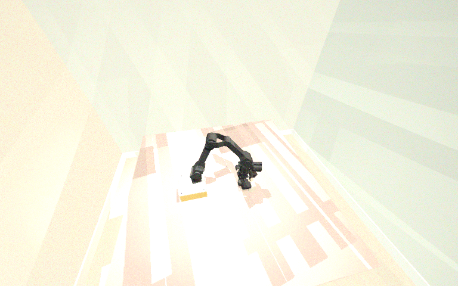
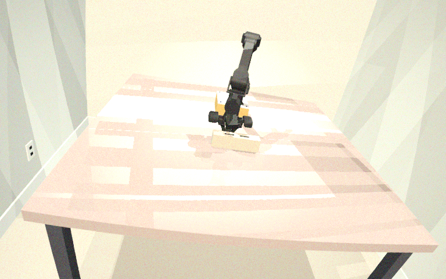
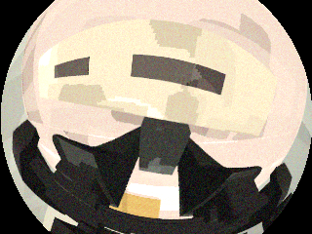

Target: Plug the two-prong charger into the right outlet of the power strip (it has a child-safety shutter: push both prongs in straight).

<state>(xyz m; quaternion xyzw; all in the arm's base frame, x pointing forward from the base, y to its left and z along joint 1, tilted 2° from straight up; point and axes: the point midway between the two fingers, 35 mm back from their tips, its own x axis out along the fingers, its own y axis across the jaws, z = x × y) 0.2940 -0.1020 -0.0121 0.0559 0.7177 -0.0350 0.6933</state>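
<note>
My gripper tip is now 20 mm short of the two-prong charger and 10 mm below it.
</note>
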